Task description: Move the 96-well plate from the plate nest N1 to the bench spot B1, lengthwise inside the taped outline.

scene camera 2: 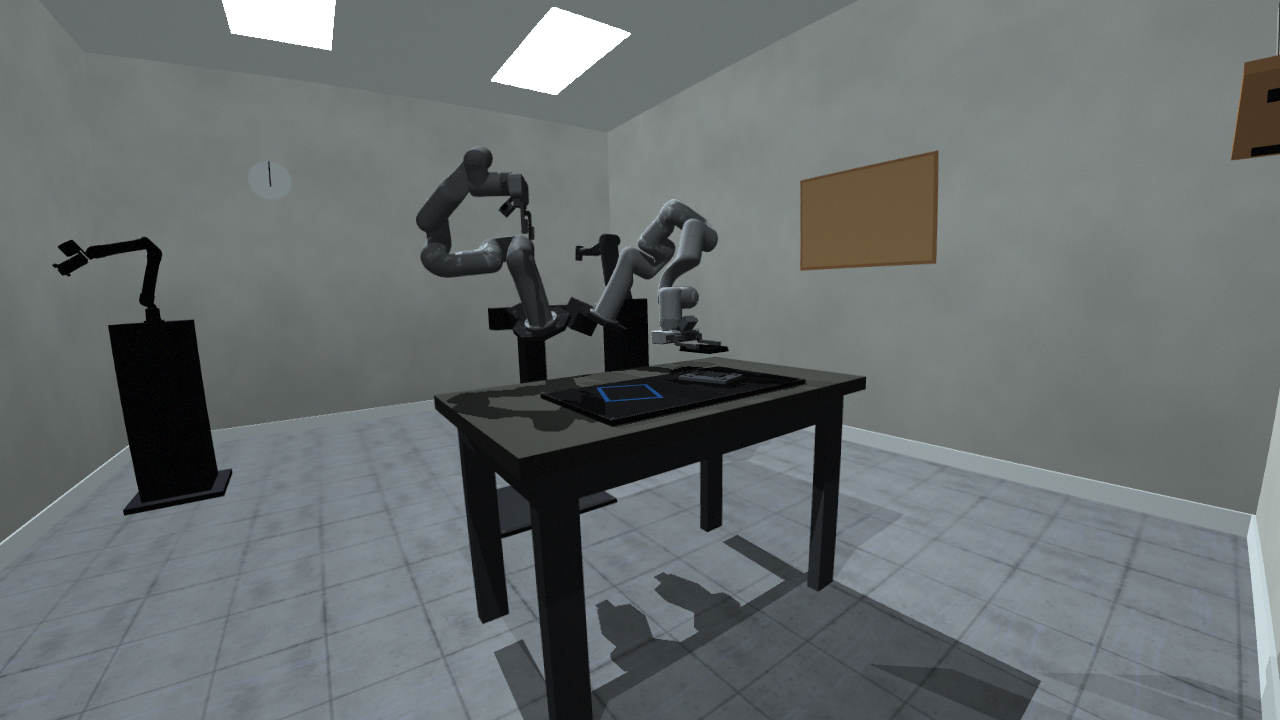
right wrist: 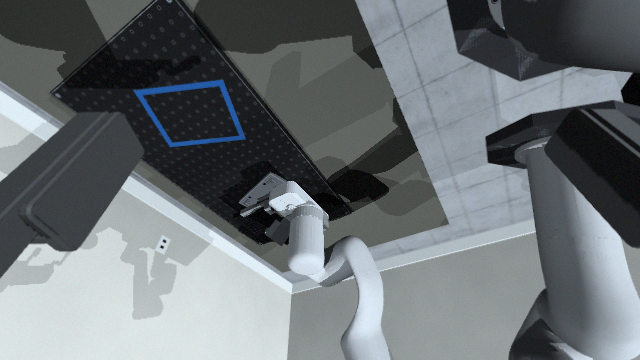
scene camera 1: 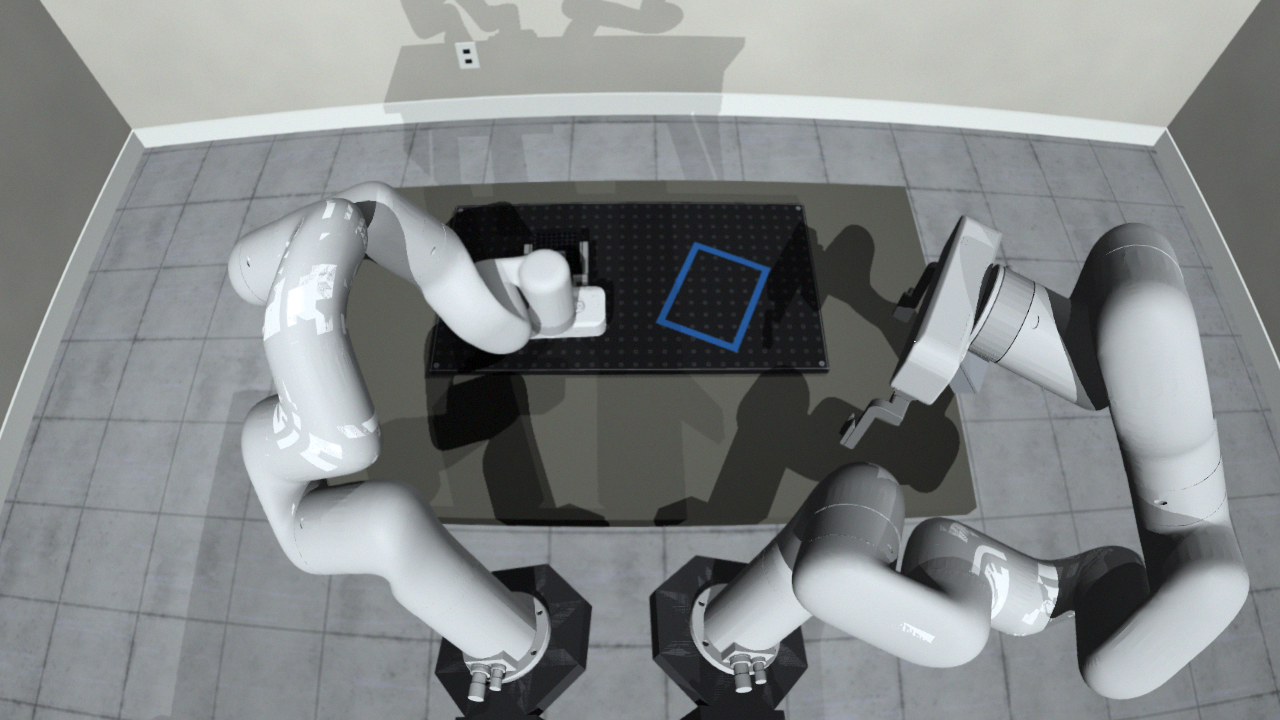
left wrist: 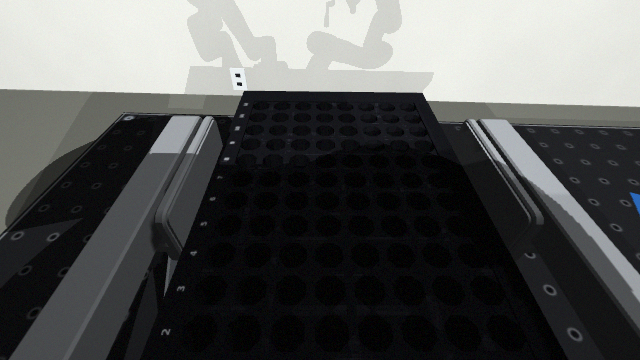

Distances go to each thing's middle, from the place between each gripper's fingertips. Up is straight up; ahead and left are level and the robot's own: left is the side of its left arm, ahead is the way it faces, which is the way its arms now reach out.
I see my left gripper 1 cm above the black 96-well plate (scene camera 1: 554, 238).
My right hand is 42 cm short of the black 96-well plate, 37 cm to the right of it and 39 cm above it.
